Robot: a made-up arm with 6 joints.
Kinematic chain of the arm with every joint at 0, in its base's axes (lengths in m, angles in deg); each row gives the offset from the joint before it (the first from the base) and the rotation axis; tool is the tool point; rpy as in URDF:
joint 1: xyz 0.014 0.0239 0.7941 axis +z
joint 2: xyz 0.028 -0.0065 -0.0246 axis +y
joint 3: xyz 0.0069 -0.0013 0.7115 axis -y
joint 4: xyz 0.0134 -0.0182 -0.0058 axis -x
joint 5: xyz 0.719 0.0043 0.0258 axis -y
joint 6: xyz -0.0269 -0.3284 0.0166 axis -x
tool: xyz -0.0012 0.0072 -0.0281 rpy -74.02 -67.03 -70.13
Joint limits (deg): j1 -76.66..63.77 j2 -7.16..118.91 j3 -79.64..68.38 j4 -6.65..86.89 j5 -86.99..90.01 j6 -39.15..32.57
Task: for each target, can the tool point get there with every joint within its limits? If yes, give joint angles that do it. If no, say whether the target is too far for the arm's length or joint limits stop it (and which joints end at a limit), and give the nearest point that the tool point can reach.
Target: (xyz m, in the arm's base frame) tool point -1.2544 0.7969 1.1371
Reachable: no: joint limits stop it (at a limit: joint 1, joint 2, joint 3, joint 4, joint 5, joint 6) | nearest point -0.3428 -0.0171 0.7002 | short by 1.298 m
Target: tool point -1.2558 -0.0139 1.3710
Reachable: no: joint limits stop it (at a limit: joint 1, joint 2, joint 3, joint 4, joint 6) | nearest point -0.3044 -0.1910 0.7994 | short by 1.124 m
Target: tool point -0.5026 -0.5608 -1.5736
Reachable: no: too far | nearest point -0.1139 -0.5931 -0.3532 | short by 1.281 m
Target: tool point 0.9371 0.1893 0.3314
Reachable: yes | joints 29.20 66.34 -17.91 26.78 74.56 -11.07
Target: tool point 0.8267 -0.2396 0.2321
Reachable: yes | joints 5.73 75.39 -13.34 9.07 23.14 10.05
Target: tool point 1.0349 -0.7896 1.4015
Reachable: yes | joints -25.01 48.21 52.23 22.51 45.48 -29.90
